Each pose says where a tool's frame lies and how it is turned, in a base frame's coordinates. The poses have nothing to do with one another.
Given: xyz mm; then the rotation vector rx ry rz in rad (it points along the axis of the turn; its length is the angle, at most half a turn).
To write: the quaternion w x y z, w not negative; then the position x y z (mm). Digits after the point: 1 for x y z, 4 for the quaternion.
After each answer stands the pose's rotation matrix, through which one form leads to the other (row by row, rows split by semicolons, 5 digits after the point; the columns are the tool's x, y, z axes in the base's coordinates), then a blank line. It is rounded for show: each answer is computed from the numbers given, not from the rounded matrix.
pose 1, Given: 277.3, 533.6, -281.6, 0.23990, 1.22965, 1.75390
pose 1, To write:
0.4734, 0.0980, 0.5025, 0.7168, 277.3, 533.6, -281.6
-0.53265 -0.58005 0.61631; 0.77713 -0.04679 0.62760; -0.33520 0.81324 0.47569

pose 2, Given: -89.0, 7.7, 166.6, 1.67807, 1.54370, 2.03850
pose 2, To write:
0.0415, 0.5482, 0.5043, 0.6659, -89.0, 7.7, 166.6
-0.39554 0.49757 0.77200; 0.60821 -0.48793 0.62610; 0.68821 0.71718 -0.10963

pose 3, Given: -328.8, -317.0, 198.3, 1.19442, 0.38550, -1.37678
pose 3, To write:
0.5966, 0.5145, 0.1661, -0.5931, -328.8, -317.0, 198.3
0.24139 0.87857 -0.41213; -0.53681 -0.23291 -0.81092; -0.80844 0.41698 0.41540

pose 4, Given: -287.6, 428.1, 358.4, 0.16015, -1.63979, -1.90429
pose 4, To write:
0.3067, 0.0605, -0.6198, -0.7198, -287.6, 428.1, 358.4
-0.80452 0.36650 -0.46736; -0.51658 -0.04352 0.85513; 0.29307 0.92940 0.22434

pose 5, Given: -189.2, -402.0, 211.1, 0.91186, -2.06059, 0.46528
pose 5, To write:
0.4081, 0.3618, -0.8176, 0.1846, -189.2, -402.0, 211.1
-0.40511 -0.74231 -0.53372; -0.44095 0.67002 -0.59718; 0.80090 -0.00658 -0.59876

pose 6, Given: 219.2, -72.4, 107.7, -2.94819, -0.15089, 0.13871
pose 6, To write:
0.0930, -0.9933, -0.0508, 0.0467, 219.2, -72.4, 107.7
0.99046 0.09229 -0.10229; 0.10968 -0.97753 0.18001; -0.08338 -0.18952 -0.97833

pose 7, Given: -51.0, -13.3, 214.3, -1.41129, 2.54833, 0.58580
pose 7, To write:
0.0850, -0.4732, 0.8545, 0.1964, -51.0, -13.3, 214.3
-0.53762 -0.84221 -0.04062; -0.77541 0.47490 0.41619; -0.33123 0.25525 -0.90837

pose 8, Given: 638.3, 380.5, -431.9, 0.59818, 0.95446, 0.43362
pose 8, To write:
0.8234, 0.2813, 0.4488, 0.2039, 638.3, 380.5, -431.9
0.51405 -0.08329 0.85371; 0.58820 0.75864 -0.28016; -0.62433 0.64616 0.43897

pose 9, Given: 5.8, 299.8, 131.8, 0.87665, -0.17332, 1.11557
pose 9, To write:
0.7553, 0.4020, -0.0795, 0.5115, 5.8, 299.8, 131.8
0.46410 -0.83656 0.29115; 0.70879 0.15360 -0.68849; 0.53124 0.52590 0.66424

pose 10, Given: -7.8, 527.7, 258.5, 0.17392, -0.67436, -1.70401
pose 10, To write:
0.6055, 0.0752, -0.2915, -0.7367, -7.8, 527.7, 258.5
-0.25546 0.84829 -0.46385; -0.93597 -0.09676 0.33851; 0.24227 0.52062 0.81869

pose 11, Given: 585.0, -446.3, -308.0, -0.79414, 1.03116, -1.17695
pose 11, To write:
0.6392, -0.3481, 0.4519, -0.5158, 585.0, -446.3, -308.0
0.05936 0.34481 0.93679; -0.97400 0.22556 -0.02131; -0.21865 -0.91117 0.34924

